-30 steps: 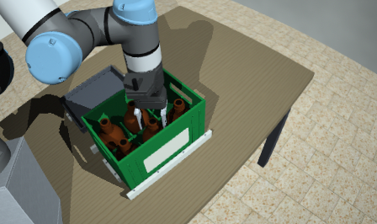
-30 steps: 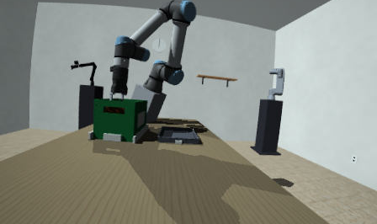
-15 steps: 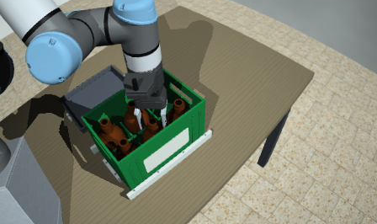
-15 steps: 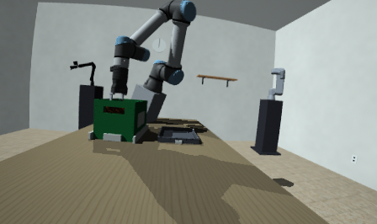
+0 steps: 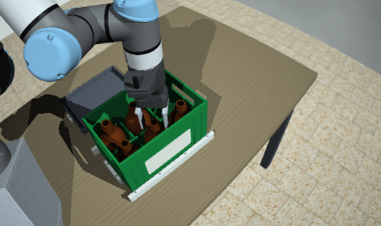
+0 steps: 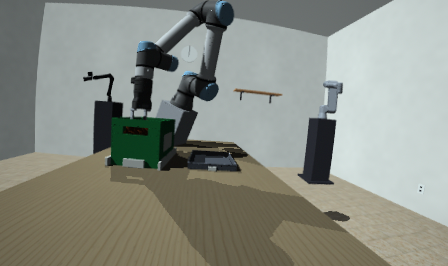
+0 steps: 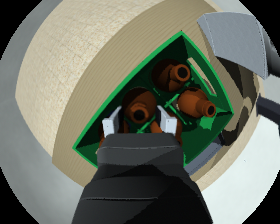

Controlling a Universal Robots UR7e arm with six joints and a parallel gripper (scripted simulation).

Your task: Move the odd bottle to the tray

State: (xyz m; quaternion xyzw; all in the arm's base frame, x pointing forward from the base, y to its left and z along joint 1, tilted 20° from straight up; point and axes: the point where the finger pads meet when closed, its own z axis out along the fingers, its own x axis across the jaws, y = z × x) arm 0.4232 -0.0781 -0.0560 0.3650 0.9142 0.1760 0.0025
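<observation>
Right now the crate is 40 mm to the left of my hand and 80 mm below it. The rest, counted from my hand: dark grey tray (40 mm behind, 330 mm to the left, 150 mm below).
</observation>
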